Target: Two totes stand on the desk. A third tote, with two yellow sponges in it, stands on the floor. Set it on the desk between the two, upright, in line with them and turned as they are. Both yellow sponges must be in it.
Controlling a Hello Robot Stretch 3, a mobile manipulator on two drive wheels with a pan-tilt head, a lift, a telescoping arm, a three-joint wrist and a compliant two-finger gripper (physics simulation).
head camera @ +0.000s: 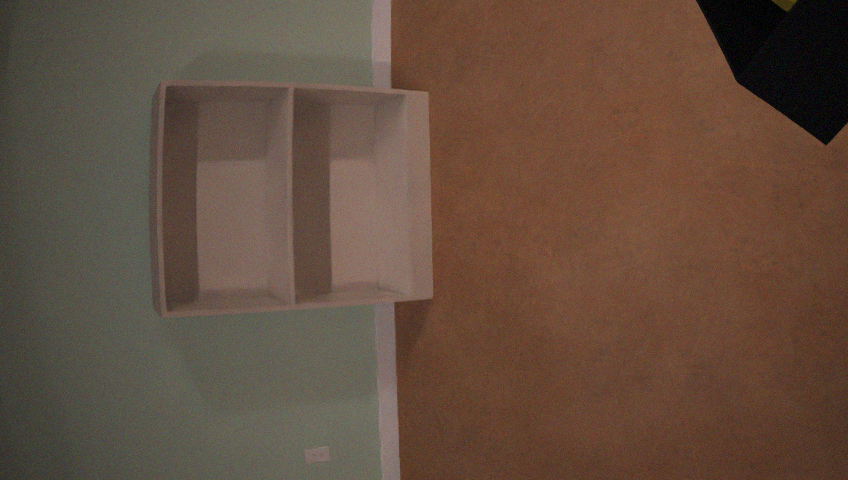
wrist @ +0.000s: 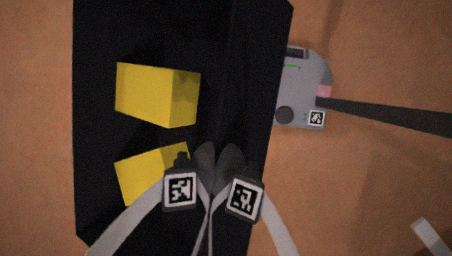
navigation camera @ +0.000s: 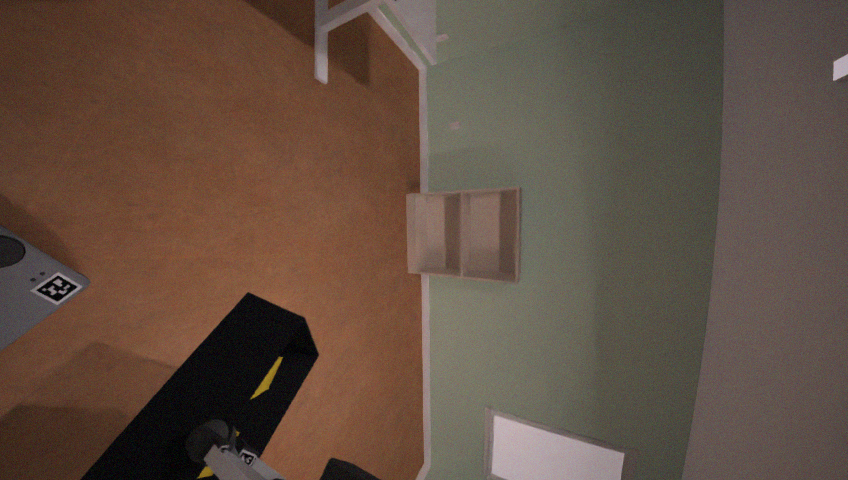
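Observation:
The black tote (head camera: 797, 71) (navigation camera: 196, 380) (wrist: 250, 95) hangs above the floor, its open side facing the wrist camera. My gripper (navigation camera: 213, 441) (wrist: 220, 161) is shut on its wall; the fingertips stand close together there. In the wrist view one yellow sponge (wrist: 150, 95) lies whole in view inside the tote, and the other sponge (wrist: 142, 175) lies beside it, partly hidden by a finger. Yellow parts also show in the navigation view and at the head view's top edge. Part of the white desk (navigation camera: 321, 53) shows at the navigation view's top. The two desk totes do not show.
An empty two-compartment shelf unit (head camera: 419, 196) (navigation camera: 414, 234) stands against the green wall. My base (navigation camera: 35, 303) (wrist: 300, 90) and dark mast (wrist: 390, 116) are beside the held tote. A white bar (wrist: 431, 237) shows at the wrist view's lower right. A framed white panel (navigation camera: 553, 446) is on the wall.

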